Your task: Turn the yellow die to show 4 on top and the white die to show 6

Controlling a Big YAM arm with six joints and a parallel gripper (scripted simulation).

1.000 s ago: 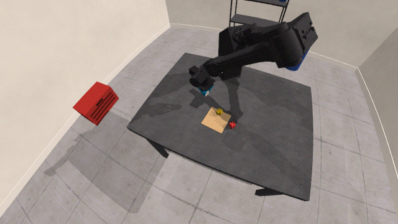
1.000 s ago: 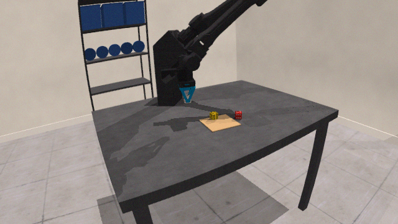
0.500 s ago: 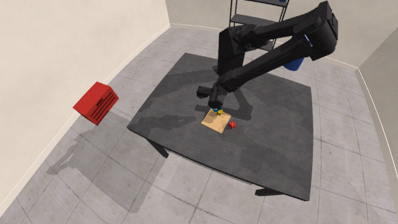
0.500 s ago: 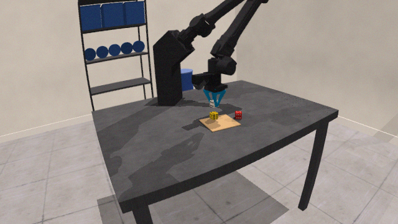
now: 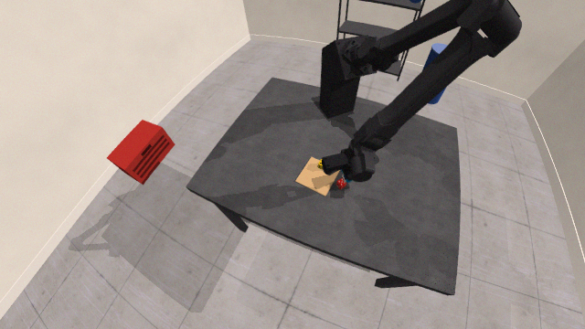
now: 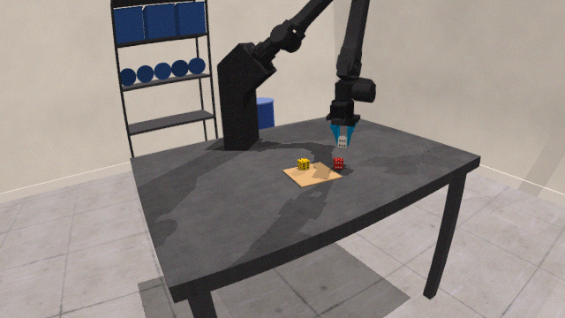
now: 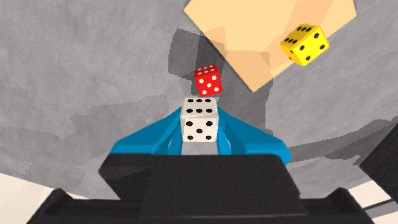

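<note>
My hand is 70 mm above the red die and 20 mm to the left of it. Round my hand: tan mat (120 mm to the right, 80 mm below, 20 mm ahead); then white die (right at my hand); then yellow die (130 mm to the right, 70 mm below, 30 mm behind).
</note>
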